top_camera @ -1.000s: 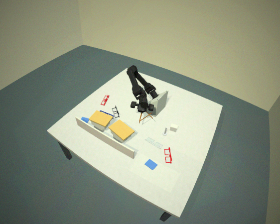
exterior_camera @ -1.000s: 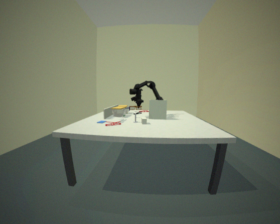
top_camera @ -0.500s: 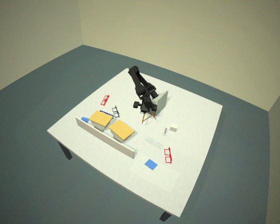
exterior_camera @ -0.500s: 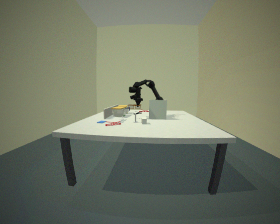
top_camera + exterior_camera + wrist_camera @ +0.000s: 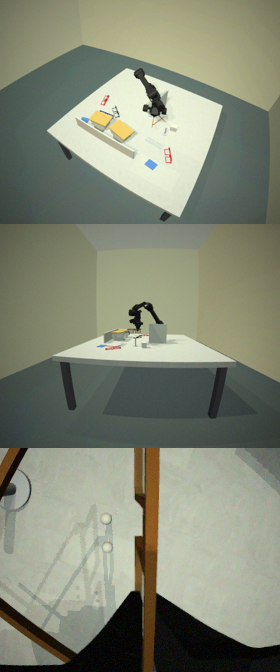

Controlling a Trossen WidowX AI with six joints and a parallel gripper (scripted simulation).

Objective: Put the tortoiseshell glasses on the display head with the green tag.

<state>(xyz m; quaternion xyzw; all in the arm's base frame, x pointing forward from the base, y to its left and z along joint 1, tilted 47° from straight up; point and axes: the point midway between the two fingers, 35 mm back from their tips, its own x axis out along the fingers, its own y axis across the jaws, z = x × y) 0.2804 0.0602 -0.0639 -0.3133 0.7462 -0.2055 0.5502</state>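
Right now my gripper tip is 13 cm to the right of the small post, 11 cm above it and 2 cm short of it. The rest, counted from my gripper tip: display head: 39 cm to the right, 17 cm ahead, 7 cm below; white cube: 18 cm to the left, 10 cm below, 6 cm behind; long white board: 33 cm ahead, 30 cm to the right, 8 cm below.
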